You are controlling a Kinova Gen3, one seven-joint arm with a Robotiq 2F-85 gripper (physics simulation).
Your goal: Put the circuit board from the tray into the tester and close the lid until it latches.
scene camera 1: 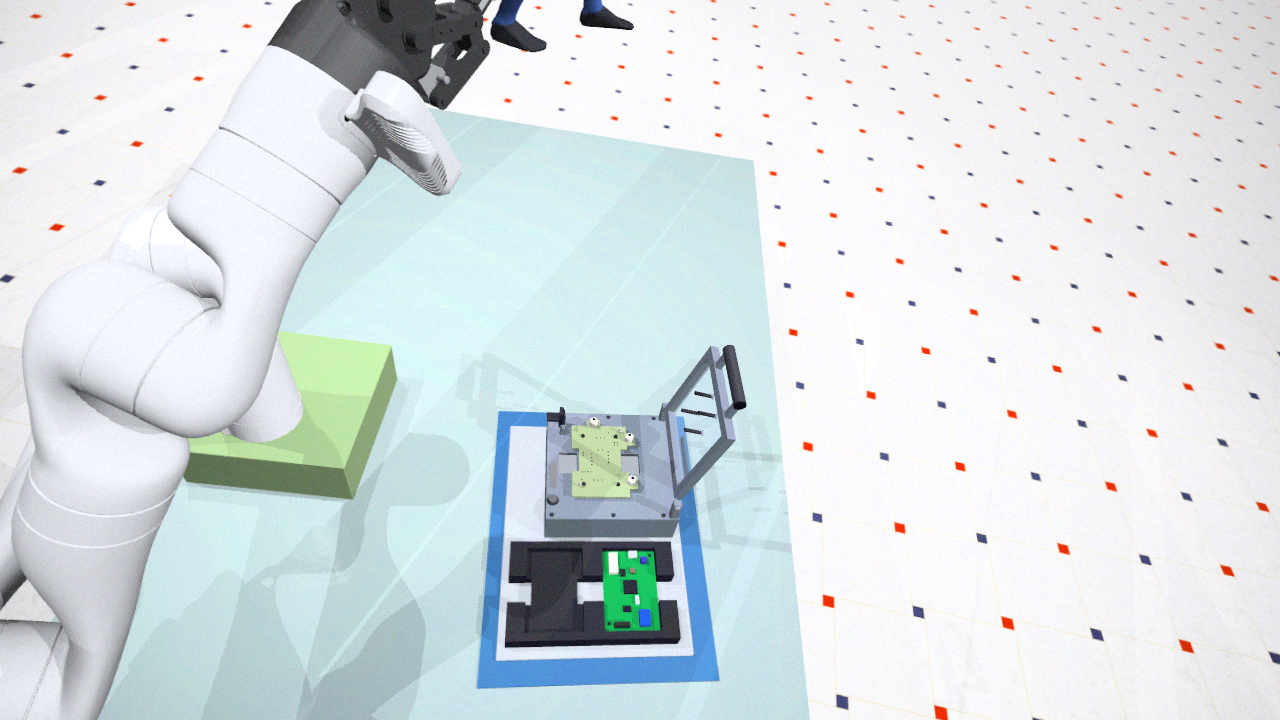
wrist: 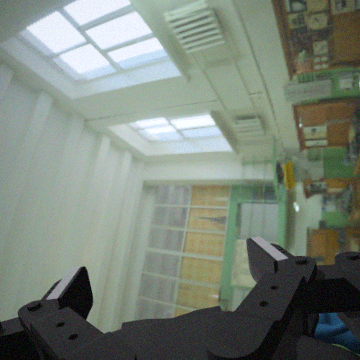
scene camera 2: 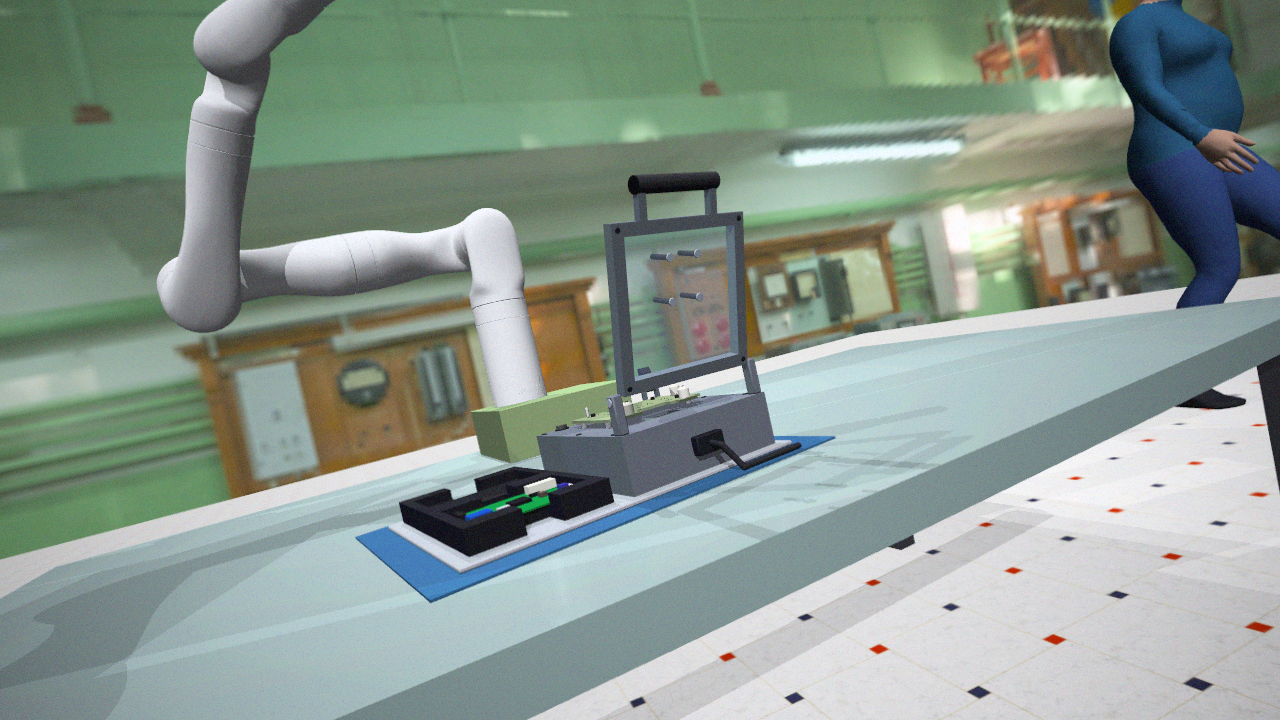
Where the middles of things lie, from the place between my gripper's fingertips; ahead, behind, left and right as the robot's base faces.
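Gripper 58 cm above the clear lid [scene camera 2: 676, 285], 28 cm short of it, 3 cm to the right of it. Green circuit board [scene camera 1: 630, 596]: 74 cm below my hand, 19 cm ahead of it, 14 cm to the right of it. Tester nest [scene camera 1: 600, 476]: 70 cm below my hand, 16 cm ahead of it, 4 cm to the left of it.
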